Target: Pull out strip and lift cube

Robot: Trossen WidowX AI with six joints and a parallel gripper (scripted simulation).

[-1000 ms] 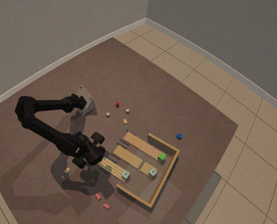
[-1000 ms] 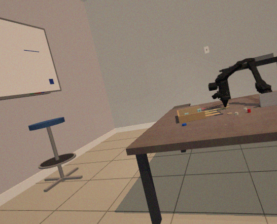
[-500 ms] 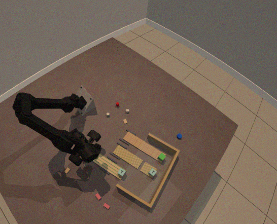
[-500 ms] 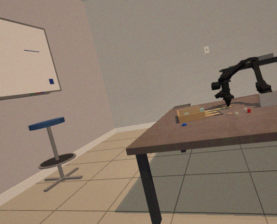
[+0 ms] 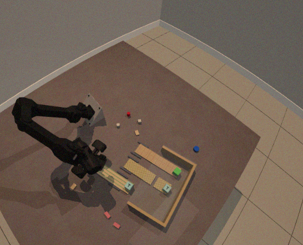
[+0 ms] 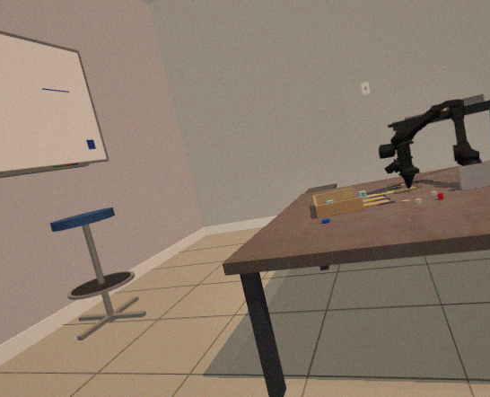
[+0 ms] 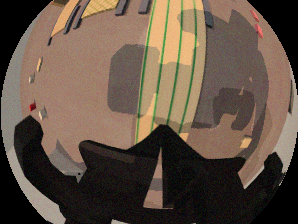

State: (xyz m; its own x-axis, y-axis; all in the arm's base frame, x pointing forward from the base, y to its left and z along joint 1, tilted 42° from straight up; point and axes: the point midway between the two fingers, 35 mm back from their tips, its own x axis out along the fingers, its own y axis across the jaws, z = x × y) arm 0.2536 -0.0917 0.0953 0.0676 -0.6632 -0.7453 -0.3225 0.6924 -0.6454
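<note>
My gripper tip is 90 mm short of the green-striped strip and 30 mm to the right of it. From my gripper tip the other things lie so: blue cylinder: 270 mm ahead, 470 mm to the left; then red cylinder: 130 mm behind, 310 mm to the left, 10 mm above.
</note>
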